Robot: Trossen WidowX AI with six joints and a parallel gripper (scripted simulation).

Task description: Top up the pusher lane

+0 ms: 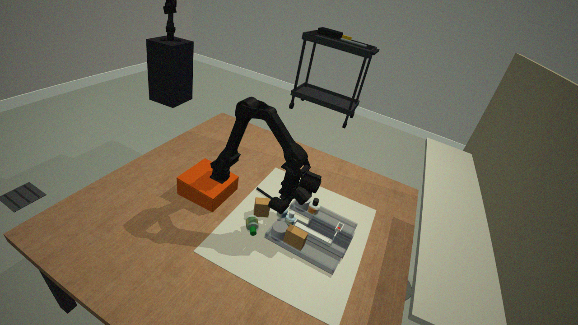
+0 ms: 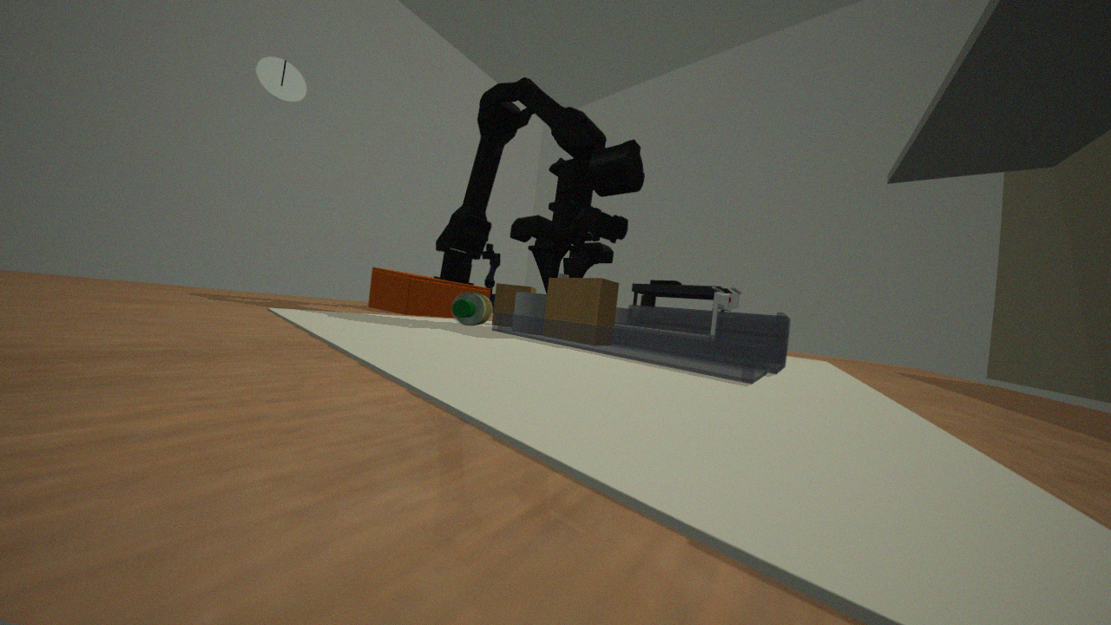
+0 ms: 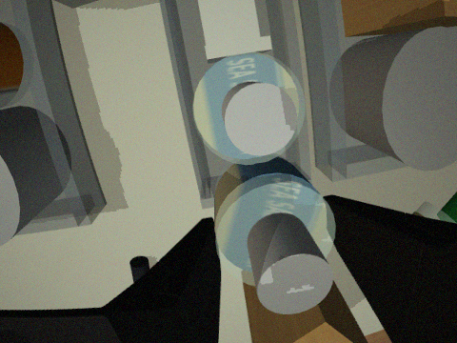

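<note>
Now: gripper tip 8 cm short of the white mat and 6 cm above it. From my gripper tip the other things lie so: thin black stick 10 cm to the left, 10 cm behind, 5 cm below; then white pusher plate 15 cm ahead, 1 cm to the left, 1 cm below; then grey lane rack 17 cm ahead, 4 cm below.
</note>
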